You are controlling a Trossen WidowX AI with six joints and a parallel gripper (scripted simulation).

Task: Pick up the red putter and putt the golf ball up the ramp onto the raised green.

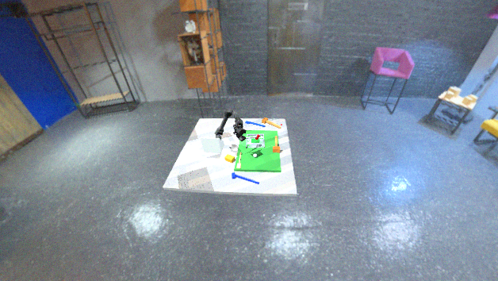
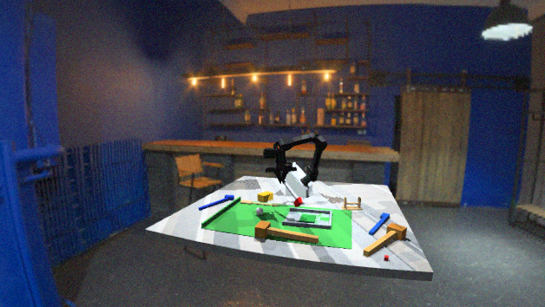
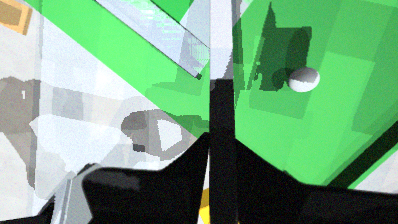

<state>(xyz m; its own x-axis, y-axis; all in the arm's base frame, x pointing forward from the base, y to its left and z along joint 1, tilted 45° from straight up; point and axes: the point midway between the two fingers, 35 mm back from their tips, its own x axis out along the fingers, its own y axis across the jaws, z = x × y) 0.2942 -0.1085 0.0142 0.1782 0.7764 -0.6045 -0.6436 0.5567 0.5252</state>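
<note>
Now: gripper tip 110 mm past the yellow block, 150 mm to the left of it and 130 mm above it. From my gripper tip the other things lie so: white golf ball 160 mm ahead, 80 mm to the right, 130 mm below; then green mat 180 mm ahead, 70 mm to the left, 150 mm below; then red putter 80 mm ahead, 80 mm to the left, 10 mm below.
</note>
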